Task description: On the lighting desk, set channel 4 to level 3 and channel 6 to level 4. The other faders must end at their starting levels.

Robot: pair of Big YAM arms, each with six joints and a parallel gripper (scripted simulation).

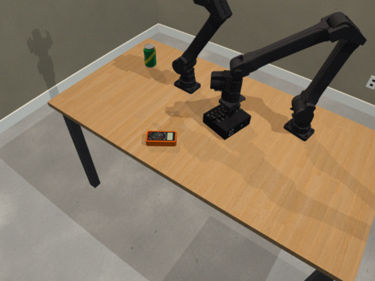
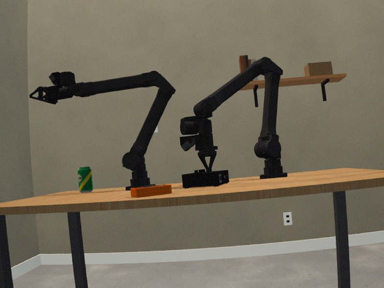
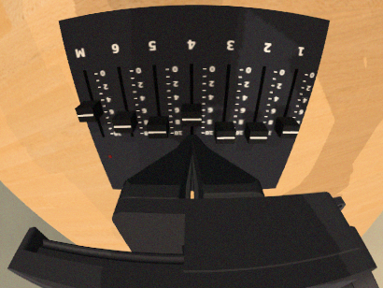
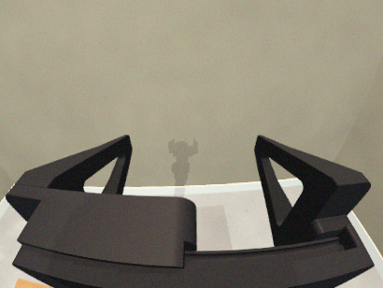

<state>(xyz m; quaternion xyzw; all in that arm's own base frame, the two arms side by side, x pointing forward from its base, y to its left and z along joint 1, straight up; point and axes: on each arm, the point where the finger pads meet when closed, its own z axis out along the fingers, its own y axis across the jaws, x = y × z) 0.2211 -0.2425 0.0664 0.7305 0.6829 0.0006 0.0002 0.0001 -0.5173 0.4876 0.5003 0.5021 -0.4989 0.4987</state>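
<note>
The channel 4 fader cap is 2 cm to the right of my left hand and 1 cm behind it. From my left hand the other things lie so: M fader cap 5 cm to the right, 5 cm ahead; channel 5 fader cap 2 cm to the right, 2 cm ahead; channel 6 fader cap 4 cm ahead, 3 cm to the right.
</note>
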